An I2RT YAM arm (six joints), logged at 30 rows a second.
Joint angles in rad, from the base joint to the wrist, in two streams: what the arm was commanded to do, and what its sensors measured. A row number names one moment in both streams.
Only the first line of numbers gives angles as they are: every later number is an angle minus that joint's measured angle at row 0.
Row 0, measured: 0.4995, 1.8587, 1.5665, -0.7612, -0.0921, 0.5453
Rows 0 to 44, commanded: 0.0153, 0.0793, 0.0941, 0.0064, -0.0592, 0.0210; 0.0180, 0.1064, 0.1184, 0.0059, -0.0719, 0.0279; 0.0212, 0.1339, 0.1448, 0.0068, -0.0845, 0.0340; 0.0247, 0.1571, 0.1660, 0.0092, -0.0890, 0.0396; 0.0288, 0.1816, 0.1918, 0.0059, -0.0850, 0.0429; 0.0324, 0.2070, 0.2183, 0.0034, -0.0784, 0.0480; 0.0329, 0.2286, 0.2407, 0.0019, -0.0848, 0.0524; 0.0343, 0.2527, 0.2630, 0.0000, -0.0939, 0.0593; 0.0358, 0.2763, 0.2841, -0.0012, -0.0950, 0.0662; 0.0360, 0.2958, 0.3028, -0.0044, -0.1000, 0.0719; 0.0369, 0.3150, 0.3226, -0.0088, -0.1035, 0.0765; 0.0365, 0.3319, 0.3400, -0.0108, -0.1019, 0.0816; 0.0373, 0.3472, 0.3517, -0.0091, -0.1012, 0.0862; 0.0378, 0.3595, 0.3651, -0.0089, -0.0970, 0.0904; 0.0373, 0.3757, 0.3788, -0.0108, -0.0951, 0.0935; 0.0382, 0.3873, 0.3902, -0.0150, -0.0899, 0.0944; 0.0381, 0.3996, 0.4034, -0.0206, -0.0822, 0.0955; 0.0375, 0.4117, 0.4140, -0.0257, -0.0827, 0.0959; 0.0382, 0.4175, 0.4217, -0.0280, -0.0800, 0.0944; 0.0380, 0.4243, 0.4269, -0.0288, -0.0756, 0.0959; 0.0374, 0.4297, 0.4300, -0.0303, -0.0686, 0.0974; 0.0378, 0.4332, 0.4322, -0.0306, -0.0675, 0.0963; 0.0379, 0.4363, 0.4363, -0.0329, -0.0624, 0.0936; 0.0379, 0.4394, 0.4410, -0.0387, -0.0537, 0.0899; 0.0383, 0.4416, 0.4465, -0.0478, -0.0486, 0.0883; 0.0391, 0.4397, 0.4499, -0.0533, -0.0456, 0.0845; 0.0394, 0.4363, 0.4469, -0.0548, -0.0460, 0.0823; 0.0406, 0.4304, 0.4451, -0.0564, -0.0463, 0.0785; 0.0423, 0.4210, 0.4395, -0.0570, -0.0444, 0.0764; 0.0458, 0.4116, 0.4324, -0.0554, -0.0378, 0.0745; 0.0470, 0.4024, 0.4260, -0.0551, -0.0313, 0.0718; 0.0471, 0.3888, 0.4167, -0.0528, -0.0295, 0.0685; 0.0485, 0.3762, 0.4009, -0.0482, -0.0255, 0.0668; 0.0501, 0.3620, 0.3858, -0.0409, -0.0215, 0.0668; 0.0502, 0.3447, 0.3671, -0.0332, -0.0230, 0.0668; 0.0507, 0.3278, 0.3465, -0.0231, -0.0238, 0.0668; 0.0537, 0.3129, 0.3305, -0.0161, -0.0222, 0.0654; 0.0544, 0.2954, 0.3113, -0.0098, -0.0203, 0.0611; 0.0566, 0.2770, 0.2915, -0.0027, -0.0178, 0.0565; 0.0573, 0.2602, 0.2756, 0.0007, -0.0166, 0.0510; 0.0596, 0.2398, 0.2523, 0.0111, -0.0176, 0.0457; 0.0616, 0.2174, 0.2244, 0.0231, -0.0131, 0.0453; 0.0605, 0.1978, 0.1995, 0.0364, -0.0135, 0.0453; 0.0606, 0.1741, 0.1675, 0.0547, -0.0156, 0.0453; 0.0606, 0.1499, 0.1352, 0.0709, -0.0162, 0.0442
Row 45, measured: 0.0554, 0.1988, 0.1953, 0.0324, -0.0332, 0.0630
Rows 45 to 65, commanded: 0.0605, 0.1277, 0.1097, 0.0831, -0.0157, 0.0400; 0.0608, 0.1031, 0.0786, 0.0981, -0.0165, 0.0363; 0.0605, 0.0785, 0.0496, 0.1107, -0.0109, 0.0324; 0.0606, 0.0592, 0.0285, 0.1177, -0.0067, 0.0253; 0.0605, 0.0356, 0.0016, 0.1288, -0.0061, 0.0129; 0.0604, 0.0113, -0.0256, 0.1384, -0.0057, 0.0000; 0.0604, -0.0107, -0.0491, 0.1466, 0.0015, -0.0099; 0.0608, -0.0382, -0.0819, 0.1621, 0.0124, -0.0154; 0.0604, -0.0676, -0.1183, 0.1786, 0.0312, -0.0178; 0.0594, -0.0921, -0.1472, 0.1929, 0.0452, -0.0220; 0.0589, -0.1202, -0.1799, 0.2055, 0.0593, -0.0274; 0.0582, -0.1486, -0.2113, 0.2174, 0.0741, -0.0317; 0.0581, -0.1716, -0.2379, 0.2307, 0.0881, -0.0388; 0.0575, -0.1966, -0.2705, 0.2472, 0.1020, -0.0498; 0.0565, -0.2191, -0.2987, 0.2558, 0.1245, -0.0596; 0.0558, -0.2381, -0.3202, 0.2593, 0.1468, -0.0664; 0.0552, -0.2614, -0.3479, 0.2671, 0.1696, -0.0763; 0.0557, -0.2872, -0.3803, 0.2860, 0.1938, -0.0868; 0.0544, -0.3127, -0.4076, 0.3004, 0.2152, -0.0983; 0.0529, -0.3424, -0.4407, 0.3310, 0.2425, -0.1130; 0.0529, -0.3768, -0.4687, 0.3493, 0.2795, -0.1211
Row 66, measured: 0.0557, -0.3147, -0.4120, 0.2796, 0.1610, -0.0698
